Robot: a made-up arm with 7 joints. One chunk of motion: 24 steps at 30 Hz.
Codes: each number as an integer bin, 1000 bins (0 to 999) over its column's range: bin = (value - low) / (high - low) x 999, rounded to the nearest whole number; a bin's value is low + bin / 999 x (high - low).
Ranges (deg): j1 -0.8..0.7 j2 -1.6..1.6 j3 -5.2..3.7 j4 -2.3..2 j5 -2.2..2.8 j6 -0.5..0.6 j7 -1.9..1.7
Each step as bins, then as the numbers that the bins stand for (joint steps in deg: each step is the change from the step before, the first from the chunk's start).
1 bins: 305 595 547 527 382 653 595
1 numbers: -0.342 0.306 -0.327 -0.032 -0.288 0.219 0.244
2 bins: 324 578 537 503 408 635 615
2 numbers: -0.314 0.251 -0.416 -0.135 -0.158 0.199 0.316
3 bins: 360 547 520 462 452 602 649
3 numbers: -0.259 0.152 -0.567 -0.311 0.062 0.163 0.439
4 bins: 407 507 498 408 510 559 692
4 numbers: -0.189 0.024 -0.763 -0.544 0.353 0.116 0.594
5 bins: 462 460 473 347 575 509 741
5 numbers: -0.106 -0.127 -0.986 -0.806 0.678 0.060 0.770
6 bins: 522 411 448 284 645 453 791
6 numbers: -0.016 -0.283 -1.209 -1.078 1.028 -0.001 0.950
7 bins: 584 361 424 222 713 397 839
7 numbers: 0.077 -0.444 -1.423 -1.344 1.369 -0.063 1.123
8 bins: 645 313 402 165 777 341 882
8 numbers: 0.168 -0.597 -1.619 -1.590 1.689 -0.125 1.278
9 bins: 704 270 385 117 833 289 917
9 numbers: 0.257 -0.735 -1.770 -1.796 1.969 -0.182 1.405
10 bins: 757 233 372 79 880 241 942
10 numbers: 0.337 -0.854 -1.886 -1.960 2.204 -0.235 1.495
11 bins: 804 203 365 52 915 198 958
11 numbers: 0.407 -0.950 -1.948 -2.076 2.380 -0.282 1.552
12 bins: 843 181 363 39 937 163 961
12 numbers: 0.466 -1.020 -1.966 -2.132 2.490 -0.321 1.563
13 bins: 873 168 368 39 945 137 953
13 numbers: 0.511 -1.062 -1.922 -2.132 2.530 -0.349 1.534
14 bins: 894 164 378 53 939 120 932
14 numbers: 0.542 -1.075 -1.832 -2.072 2.500 -0.368 1.459
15 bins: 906 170 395 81 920 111 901
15 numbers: 0.560 -1.055 -1.681 -1.951 2.405 -0.378 1.347
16 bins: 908 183 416 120 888 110 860
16 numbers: 0.563 -1.014 -1.494 -1.783 2.244 -0.379 1.199
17 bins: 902 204 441 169 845 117 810
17 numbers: 0.554 -0.947 -1.271 -1.573 2.029 -0.371 1.019
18 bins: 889 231 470 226 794 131 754
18 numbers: 0.535 -0.860 -1.013 -1.327 1.774 -0.356 0.817
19 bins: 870 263 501 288 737 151 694
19 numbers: 0.506 -0.758 -0.737 -1.060 1.489 -0.334 0.601
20 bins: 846 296 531 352 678 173 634
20 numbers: 0.470 -0.652 -0.469 -0.785 1.193 -0.310 0.385
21 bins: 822 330 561 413 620 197 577
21 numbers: 0.434 -0.543 -0.202 -0.522 0.903 -0.283 0.179
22 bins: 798 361 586 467 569 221 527
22 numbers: 0.398 -0.444 0.021 -0.290 0.648 -0.257 -0.001
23 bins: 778 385 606 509 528 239 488
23 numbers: 0.368 -0.367 0.199 -0.109 0.443 -0.237 -0.141
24 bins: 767 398 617 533 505 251 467
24 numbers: 0.352 -0.325 0.297 -0.006 0.328 -0.224 -0.217
